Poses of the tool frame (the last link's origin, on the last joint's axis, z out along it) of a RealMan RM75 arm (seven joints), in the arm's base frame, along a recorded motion.
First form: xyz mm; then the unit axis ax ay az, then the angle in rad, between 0 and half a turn.
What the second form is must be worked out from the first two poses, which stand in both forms.
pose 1, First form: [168.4 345.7 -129.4 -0.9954 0.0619 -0.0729 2.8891]
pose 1, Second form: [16.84 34.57 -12.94 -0.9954 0.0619 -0.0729 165.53]
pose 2, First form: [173.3 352.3 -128.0 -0.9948 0.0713 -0.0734 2.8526]
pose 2, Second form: [17.33 35.23 -12.80 -0.9948 0.0713 -0.0734 163.44]
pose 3, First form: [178.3 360.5 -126.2 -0.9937 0.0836 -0.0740 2.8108]
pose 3, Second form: [17.83 36.05 -12.62 -0.9937 0.0836 -0.0740 161.05]
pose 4, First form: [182.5 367.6 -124.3 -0.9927 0.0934 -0.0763 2.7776]
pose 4, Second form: [18.25 36.76 -12.43 -0.9927 0.0934 -0.0763 159.14]
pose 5, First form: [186.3 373.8 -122.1 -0.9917 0.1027 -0.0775 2.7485]
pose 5, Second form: [18.63 37.38 -12.21 -0.9917 0.1027 -0.0775 157.48]
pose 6, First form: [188.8 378.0 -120.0 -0.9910 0.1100 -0.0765 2.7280]
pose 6, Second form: [18.88 37.80 -12.00 -0.9910 0.1100 -0.0765 156.30]
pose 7, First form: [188.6 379.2 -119.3 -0.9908 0.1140 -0.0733 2.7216]
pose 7, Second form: [18.86 37.92 -11.93 -0.9908 0.1140 -0.0733 155.94]
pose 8, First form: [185.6 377.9 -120.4 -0.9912 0.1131 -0.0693 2.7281]
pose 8, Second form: [18.56 37.79 -12.04 -0.9912 0.1131 -0.0693 156.31]
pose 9, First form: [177.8 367.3 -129.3 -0.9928 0.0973 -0.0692 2.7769]
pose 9, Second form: [17.78 36.73 -12.93 -0.9928 0.0973 -0.0692 159.10]
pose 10, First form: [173.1 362.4 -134.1 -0.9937 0.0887 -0.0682 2.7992]
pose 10, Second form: [17.31 36.24 -13.41 -0.9937 0.0887 -0.0682 160.38]
